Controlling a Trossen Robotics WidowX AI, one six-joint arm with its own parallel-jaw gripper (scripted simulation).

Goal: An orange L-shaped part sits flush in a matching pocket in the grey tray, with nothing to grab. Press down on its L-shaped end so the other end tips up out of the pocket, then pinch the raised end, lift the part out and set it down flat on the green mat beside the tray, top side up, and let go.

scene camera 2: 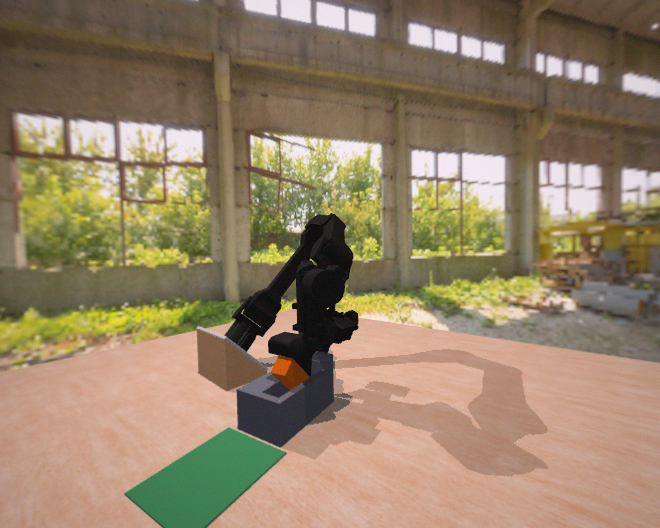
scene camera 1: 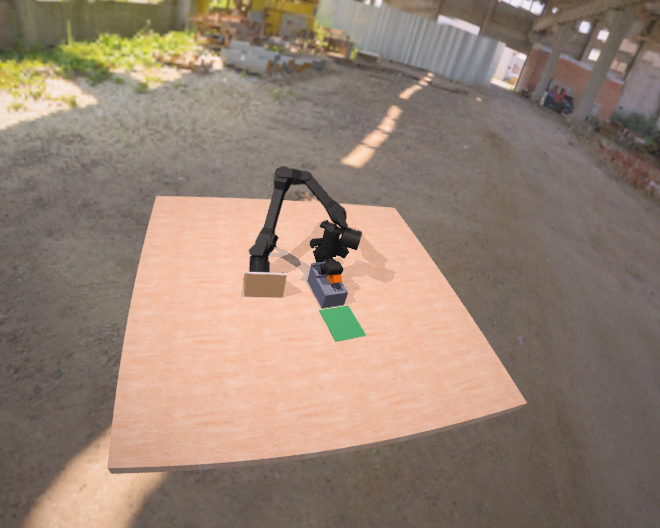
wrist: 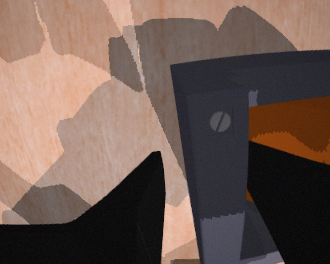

My gripper shows in scene camera 2, in scene camera 1 and in the wrist view [197,153]. One and the same spot on my gripper: [scene camera 2: 319,342] is [scene camera 1: 321,257].
